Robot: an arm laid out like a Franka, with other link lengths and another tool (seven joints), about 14 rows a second.
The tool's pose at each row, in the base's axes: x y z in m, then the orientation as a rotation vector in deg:
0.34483 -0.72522 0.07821 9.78 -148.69 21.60
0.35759 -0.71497 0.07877 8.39 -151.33 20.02
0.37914 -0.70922 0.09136 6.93 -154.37 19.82
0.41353 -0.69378 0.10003 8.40 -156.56 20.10
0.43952 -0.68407 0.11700 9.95 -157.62 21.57
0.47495 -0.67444 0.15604 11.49 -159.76 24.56
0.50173 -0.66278 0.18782 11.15 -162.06 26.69
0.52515 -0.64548 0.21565 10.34 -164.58 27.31
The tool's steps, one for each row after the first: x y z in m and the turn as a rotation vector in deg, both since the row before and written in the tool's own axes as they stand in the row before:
-0.01124 0.00721 -0.00948 -1.50 -2.28 1.07
-0.01345 -0.00074 -0.02178 -0.53 -2.78 1.41
-0.02811 0.00828 -0.02524 0.30 -2.37 -0.66
-0.01799 0.00170 -0.02704 1.19 -1.37 -0.68
-0.01937 -0.00596 -0.04961 2.17 -2.57 -0.27
-0.01593 -0.00245 -0.04004 1.32 -2.38 0.92
-0.01603 0.00395 -0.03674 0.22 -2.38 1.08

